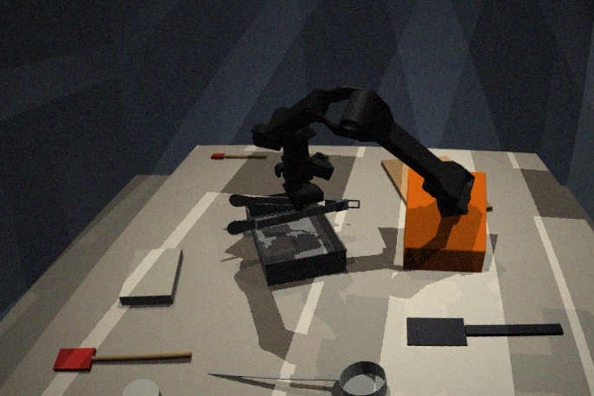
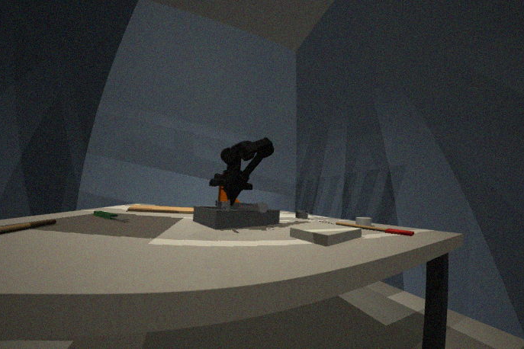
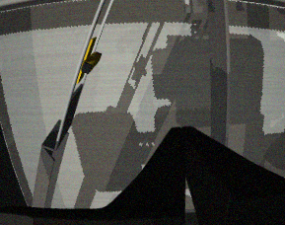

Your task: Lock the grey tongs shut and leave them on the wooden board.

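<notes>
The yellow mark is 2 cm behind my gripper tip and 4 cm to the right of it. Round my gripper tip: green-handled tool (1 cm ahead, 41 cm to the right, 6 cm below); then slab (33 cm ahead, 19 cm to the left, 5 cm below); then grey roasting tin (2 cm ahead, 3 cm to the left, 4 cm below).
</notes>
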